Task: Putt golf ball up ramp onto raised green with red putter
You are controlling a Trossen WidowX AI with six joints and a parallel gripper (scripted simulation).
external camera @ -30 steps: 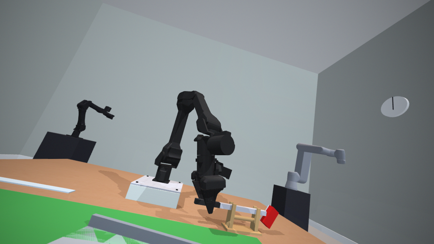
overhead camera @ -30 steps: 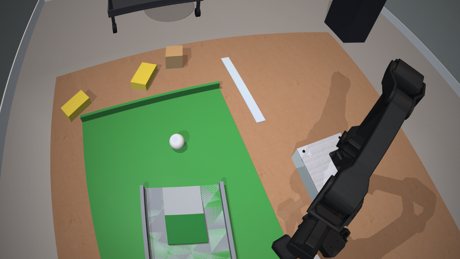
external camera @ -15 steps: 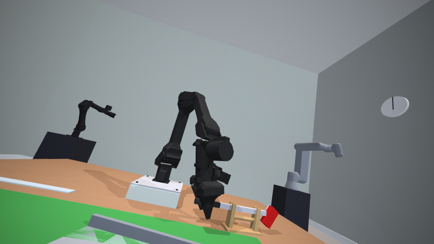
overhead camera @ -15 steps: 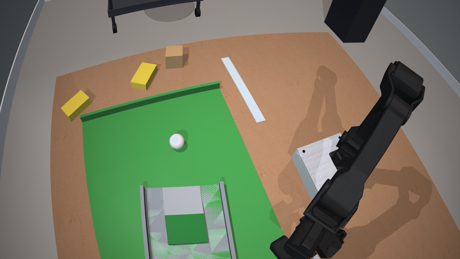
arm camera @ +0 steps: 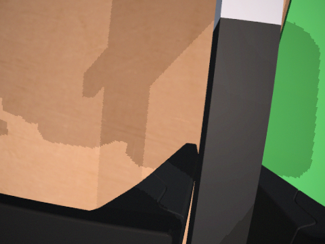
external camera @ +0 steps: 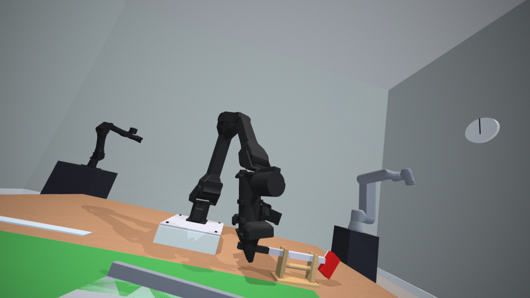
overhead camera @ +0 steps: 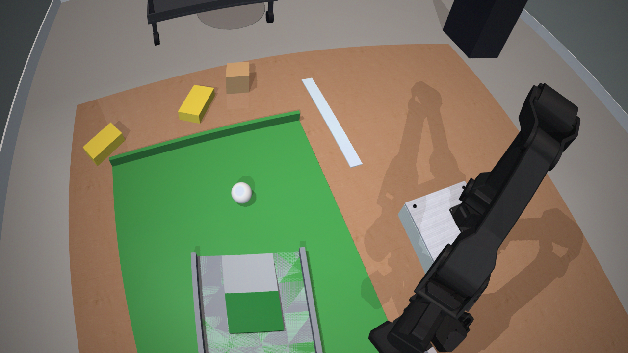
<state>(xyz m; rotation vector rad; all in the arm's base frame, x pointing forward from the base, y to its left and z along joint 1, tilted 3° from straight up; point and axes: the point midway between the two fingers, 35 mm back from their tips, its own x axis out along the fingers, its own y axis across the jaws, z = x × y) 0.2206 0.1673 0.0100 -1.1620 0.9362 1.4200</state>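
My gripper tip is 13 cm to the right of the wooden stand and 2 cm past it. Round my gripper tip: white strip: 55 cm to the right, 6 cm behind, 3 cm below; then green mat: 26 cm ahead, 20 cm to the right, 3 cm below; then white golf ball: 39 cm to the right, 20 cm ahead, 1 cm below.
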